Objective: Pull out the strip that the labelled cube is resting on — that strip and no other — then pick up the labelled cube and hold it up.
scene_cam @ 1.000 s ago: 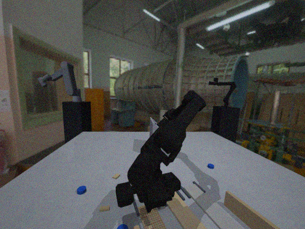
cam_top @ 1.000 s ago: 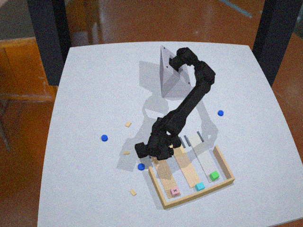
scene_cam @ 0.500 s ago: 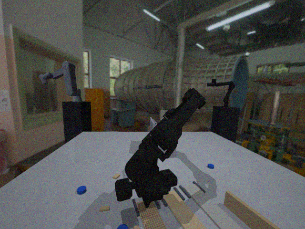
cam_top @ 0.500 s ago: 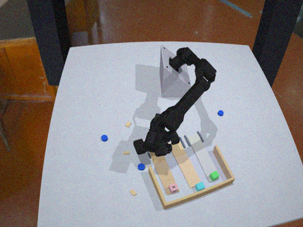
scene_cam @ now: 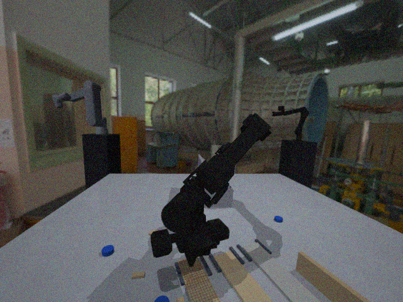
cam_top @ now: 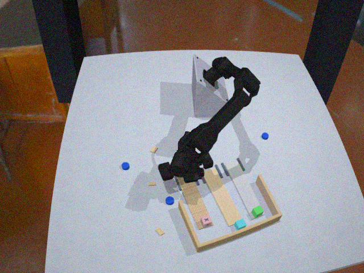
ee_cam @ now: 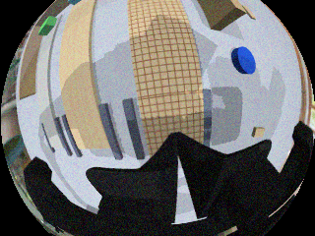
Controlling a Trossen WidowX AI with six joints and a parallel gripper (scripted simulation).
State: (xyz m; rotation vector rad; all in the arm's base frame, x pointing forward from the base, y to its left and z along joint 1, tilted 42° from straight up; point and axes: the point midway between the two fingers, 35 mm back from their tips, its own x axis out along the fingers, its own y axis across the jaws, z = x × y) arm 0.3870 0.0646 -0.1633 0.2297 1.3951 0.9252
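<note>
Now: gripper tip 90 mm short of the checkered strip and 40 mm to the right of it. Round my gripper tip: labelled cube 180 mm ahead, 90 mm to the left, 20 mm above.
</note>
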